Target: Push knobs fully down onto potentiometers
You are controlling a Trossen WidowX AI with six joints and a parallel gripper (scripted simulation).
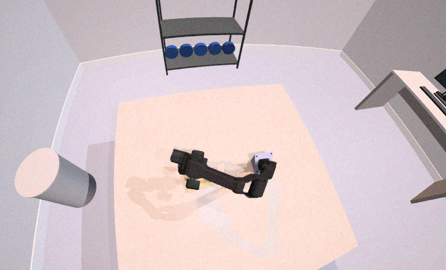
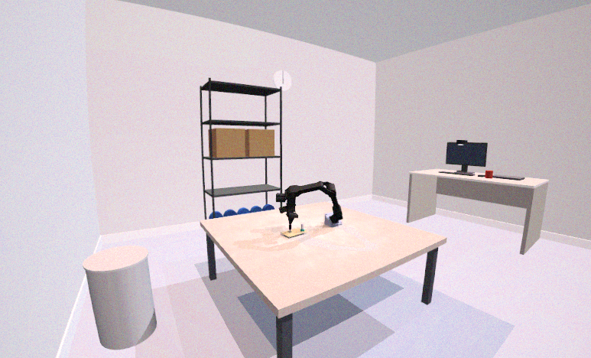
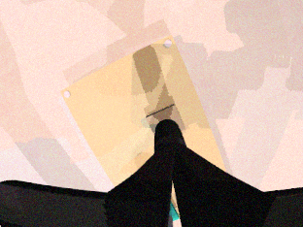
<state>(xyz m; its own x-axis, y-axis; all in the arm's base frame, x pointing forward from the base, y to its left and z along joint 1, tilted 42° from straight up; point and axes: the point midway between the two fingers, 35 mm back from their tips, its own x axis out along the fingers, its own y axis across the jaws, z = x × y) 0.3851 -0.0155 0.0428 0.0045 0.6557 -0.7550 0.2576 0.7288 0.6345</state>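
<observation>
Now: gripper tip 2 cm above the dark knob.
</observation>
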